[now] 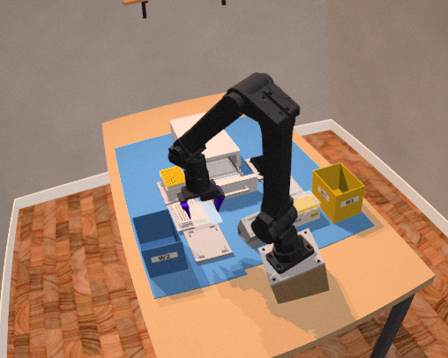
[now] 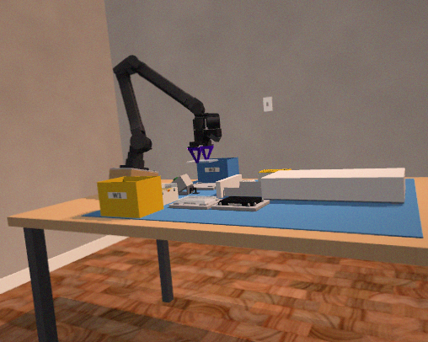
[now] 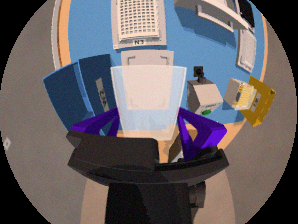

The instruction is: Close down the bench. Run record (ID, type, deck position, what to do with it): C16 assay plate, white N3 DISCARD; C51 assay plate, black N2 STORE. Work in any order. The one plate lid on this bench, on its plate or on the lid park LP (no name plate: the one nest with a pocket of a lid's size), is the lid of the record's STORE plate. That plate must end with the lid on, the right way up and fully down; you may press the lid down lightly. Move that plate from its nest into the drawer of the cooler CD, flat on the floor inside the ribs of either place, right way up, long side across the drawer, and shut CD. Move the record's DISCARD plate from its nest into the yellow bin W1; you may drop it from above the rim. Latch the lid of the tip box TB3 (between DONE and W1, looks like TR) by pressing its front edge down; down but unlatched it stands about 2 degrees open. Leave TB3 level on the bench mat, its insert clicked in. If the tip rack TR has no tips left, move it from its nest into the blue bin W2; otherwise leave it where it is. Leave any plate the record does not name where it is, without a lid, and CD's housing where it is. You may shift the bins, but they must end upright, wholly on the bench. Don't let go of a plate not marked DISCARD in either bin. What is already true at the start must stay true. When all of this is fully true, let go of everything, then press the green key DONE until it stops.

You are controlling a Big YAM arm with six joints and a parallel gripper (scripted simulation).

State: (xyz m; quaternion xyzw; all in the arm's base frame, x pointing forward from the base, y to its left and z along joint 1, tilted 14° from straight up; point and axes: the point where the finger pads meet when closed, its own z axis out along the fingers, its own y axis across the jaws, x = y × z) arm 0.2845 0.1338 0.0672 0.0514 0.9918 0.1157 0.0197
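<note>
Now: the black plate 32 cm ahead of my hand, 38 cm to the right of it and 11 cm below it. The rest, counted from my hand: green key DONE 6 cm behind, 15 cm to the right, 7 cm below; then lid park LP 13 cm below; then plate lid right at my hand.
</note>
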